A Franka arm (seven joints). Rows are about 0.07 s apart.
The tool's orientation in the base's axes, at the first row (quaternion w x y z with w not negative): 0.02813 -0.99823 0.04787 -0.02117
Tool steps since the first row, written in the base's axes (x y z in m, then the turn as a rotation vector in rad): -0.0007 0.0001 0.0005 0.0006 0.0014 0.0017; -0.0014 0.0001 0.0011 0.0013 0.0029 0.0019; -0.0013 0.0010 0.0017 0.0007 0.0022 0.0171; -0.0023 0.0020 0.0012 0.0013 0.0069 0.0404; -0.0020 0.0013 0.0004 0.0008 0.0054 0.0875; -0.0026 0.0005 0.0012 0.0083 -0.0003 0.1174
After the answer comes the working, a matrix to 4 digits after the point.
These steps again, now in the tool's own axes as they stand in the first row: -0.0007 -0.0001 -0.0005 0.0005 -0.0015 -0.0016; -0.0014 0.0000 -0.0012 0.0011 -0.0031 -0.0017; -0.0013 -0.0010 -0.0017 0.0012 -0.0032 -0.0169; -0.0024 -0.0018 -0.0012 0.0022 -0.0093 -0.0399; -0.0021 -0.0011 -0.0004 0.0037 -0.0105 -0.0870; -0.0026 -0.0003 -0.0013 0.0129 -0.0073 -0.1168
The tool's axes in the first row as the columns of a matrix, in the base's axes (rounded; the answer above uses it unrounded):
0.9945 -0.0944 0.0450
-0.0968 -0.9938 0.0541
0.0396 -0.0582 -0.9975

